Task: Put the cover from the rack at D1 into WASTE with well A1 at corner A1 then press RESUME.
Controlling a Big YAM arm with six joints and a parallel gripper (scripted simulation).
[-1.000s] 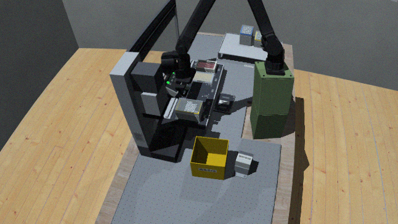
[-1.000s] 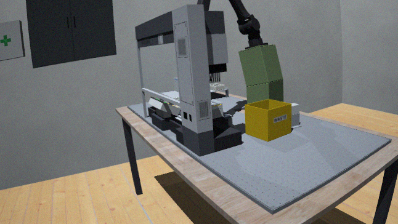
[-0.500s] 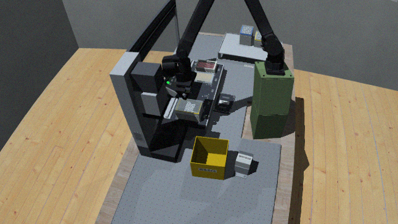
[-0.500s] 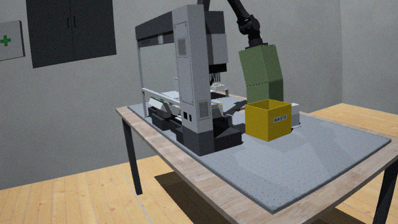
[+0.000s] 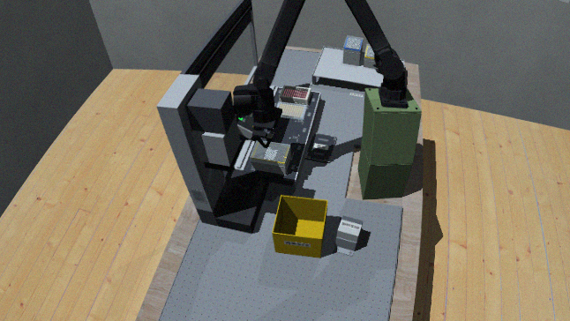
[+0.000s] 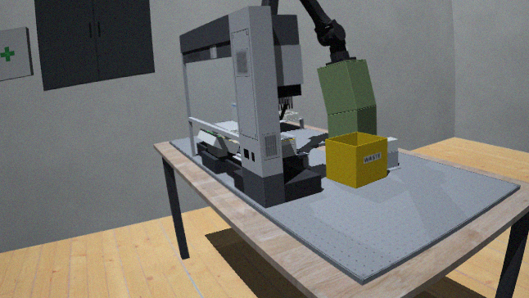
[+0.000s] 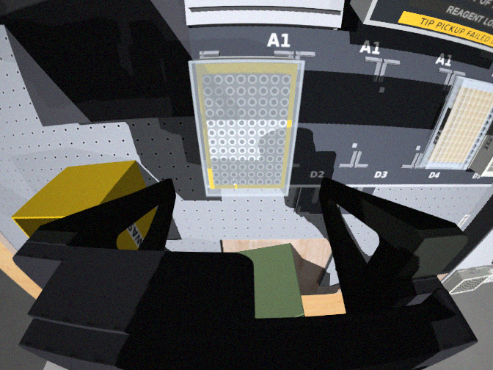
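Now: hand 8 cm above the clear cover. The rest, counted from my hand: yellow tip rack: 10 cm below, 1 cm ahead; yellow waste bin: 27 cm to the left, 16 cm below, 13 cm behind; head: 20 cm to the left, 19 cm above, 11 cm ahead.
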